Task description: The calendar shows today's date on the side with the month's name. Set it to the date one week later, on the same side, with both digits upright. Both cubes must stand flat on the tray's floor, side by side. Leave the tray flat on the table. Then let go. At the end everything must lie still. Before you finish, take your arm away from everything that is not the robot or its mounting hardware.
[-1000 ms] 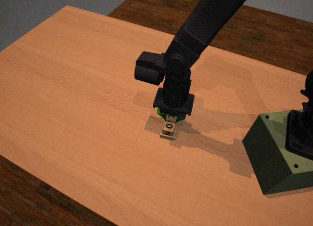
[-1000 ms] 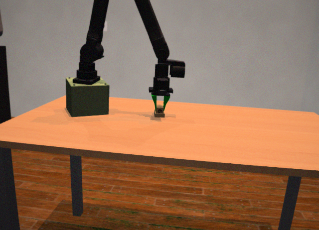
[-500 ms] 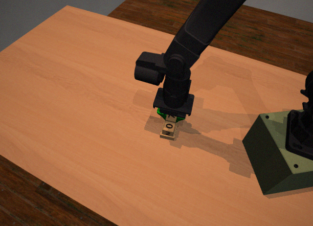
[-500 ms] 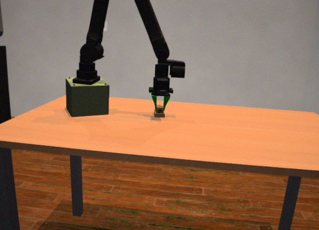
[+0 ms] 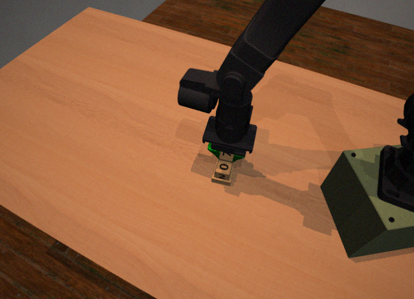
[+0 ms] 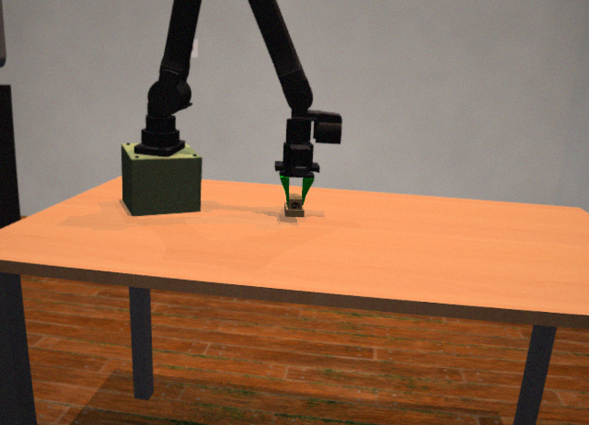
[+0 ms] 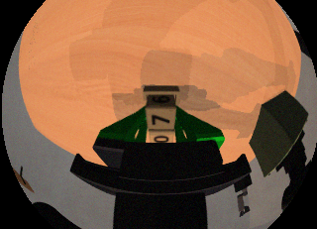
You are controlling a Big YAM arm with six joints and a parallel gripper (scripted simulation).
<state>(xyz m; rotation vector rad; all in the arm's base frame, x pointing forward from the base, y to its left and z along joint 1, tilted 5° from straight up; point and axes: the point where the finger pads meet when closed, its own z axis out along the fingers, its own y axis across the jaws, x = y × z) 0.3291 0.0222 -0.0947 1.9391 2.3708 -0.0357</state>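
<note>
My hand is 2 cm to the right of the tray and 2 cm above it.
</note>
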